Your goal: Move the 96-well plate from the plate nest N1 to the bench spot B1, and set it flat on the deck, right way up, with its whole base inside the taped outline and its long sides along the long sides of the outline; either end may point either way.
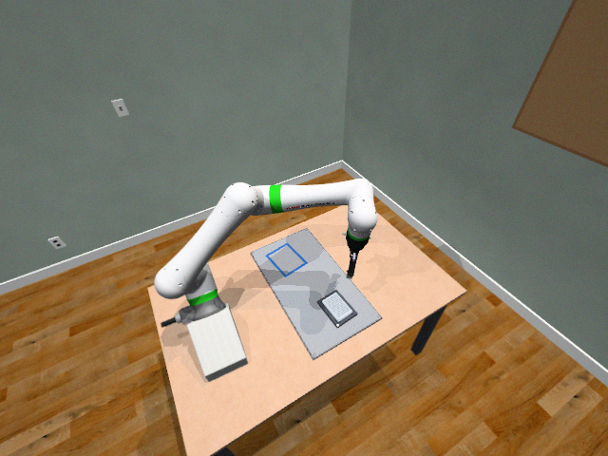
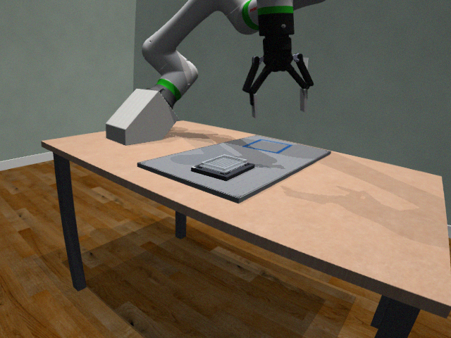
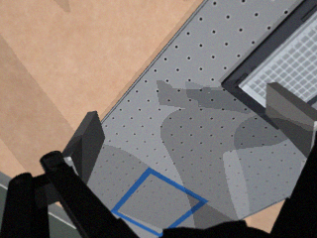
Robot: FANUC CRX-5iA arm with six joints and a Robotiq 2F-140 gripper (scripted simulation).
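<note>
The 96-well plate lies 17 cm below my hand, 11 cm behind it and 9 cm to the right of it.
</note>
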